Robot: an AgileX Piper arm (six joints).
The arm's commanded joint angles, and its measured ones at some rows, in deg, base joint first. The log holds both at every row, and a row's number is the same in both.
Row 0, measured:
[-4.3, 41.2, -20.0, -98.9, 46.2, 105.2]
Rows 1 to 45, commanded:
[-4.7, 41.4, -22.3, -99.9, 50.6, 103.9]
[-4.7, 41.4, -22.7, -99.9, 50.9, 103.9]
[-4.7, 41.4, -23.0, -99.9, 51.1, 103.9]
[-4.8, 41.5, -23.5, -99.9, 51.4, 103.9]
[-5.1, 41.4, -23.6, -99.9, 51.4, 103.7]
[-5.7, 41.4, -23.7, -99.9, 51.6, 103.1]
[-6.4, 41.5, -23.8, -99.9, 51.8, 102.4]
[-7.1, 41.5, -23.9, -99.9, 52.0, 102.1]
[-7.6, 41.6, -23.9, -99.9, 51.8, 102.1]
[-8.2, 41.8, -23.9, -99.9, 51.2, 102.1]
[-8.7, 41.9, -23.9, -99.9, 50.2, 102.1]
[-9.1, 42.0, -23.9, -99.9, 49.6, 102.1]
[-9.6, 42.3, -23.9, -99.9, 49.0, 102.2]
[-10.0, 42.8, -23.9, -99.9, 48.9, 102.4]
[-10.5, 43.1, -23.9, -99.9, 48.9, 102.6]
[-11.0, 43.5, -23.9, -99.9, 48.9, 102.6]
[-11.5, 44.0, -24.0, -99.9, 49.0, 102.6]
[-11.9, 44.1, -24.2, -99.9, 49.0, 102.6]
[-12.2, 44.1, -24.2, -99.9, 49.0, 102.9]
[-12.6, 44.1, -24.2, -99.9, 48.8, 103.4]
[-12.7, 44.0, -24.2, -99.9, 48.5, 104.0]
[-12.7, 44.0, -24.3, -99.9, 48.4, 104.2]
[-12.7, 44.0, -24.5, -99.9, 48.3, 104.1]
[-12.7, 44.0, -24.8, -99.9, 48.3, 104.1]
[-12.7, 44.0, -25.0, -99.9, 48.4, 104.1]
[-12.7, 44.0, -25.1, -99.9, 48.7, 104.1]
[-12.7, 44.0, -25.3, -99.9, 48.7, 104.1]
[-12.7, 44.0, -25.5, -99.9, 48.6, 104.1]
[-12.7, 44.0, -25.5, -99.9, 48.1, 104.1]
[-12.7, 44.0, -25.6, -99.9, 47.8, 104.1]
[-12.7, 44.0, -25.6, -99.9, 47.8, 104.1]
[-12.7, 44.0, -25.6, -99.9, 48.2, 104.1]
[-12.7, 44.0, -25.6, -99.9, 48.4, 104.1]
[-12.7, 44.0, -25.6, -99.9, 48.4, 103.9]
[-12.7, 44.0, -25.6, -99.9, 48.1, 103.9]
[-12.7, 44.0, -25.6, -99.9, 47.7, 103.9]
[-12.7, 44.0, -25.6, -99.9, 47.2, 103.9]
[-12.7, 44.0, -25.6, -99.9, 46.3, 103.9]
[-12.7, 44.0, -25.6, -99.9, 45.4, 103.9]
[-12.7, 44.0, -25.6, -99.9, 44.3, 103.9]
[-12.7, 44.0, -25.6, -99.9, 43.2, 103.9]
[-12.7, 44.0, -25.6, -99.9, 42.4, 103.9]
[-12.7, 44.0, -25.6, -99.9, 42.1, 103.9]
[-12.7, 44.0, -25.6, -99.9, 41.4, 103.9]
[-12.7, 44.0, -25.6, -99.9, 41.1, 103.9]
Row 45, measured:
[-12.2, 44.0, -25.3, -98.9, 43.5, 104.0]
